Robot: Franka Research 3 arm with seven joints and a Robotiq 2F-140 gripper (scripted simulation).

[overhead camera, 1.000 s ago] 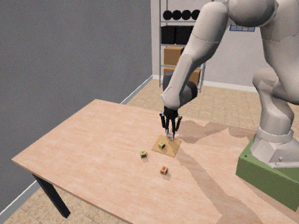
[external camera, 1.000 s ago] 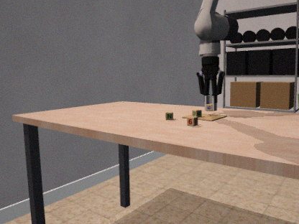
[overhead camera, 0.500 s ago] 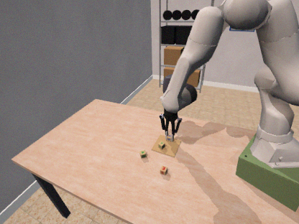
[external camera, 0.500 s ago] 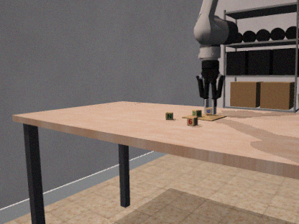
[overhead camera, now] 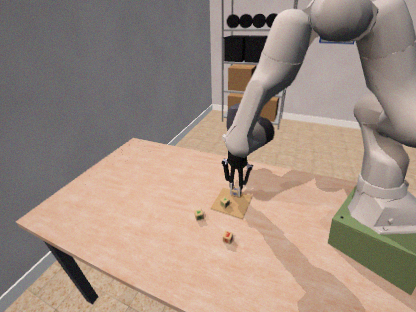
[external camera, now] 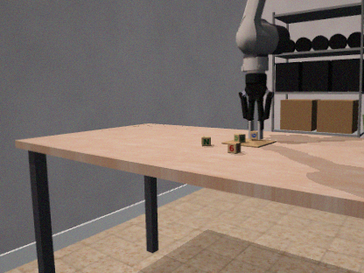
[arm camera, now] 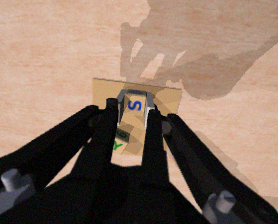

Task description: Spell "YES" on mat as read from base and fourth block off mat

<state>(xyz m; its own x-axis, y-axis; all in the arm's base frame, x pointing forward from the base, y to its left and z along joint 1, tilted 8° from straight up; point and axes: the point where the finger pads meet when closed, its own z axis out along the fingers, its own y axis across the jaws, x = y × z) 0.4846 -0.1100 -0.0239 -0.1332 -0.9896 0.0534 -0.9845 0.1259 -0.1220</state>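
Now: the S block 20 mm below my hand. The rest, counted from my hand: green N block 120 mm ahead, 160 mm to the left, 30 mm below; then Y block 30 mm ahead, 70 mm to the left, 20 mm below; then tan mat 10 mm ahead, 50 mm to the left, 40 mm below.
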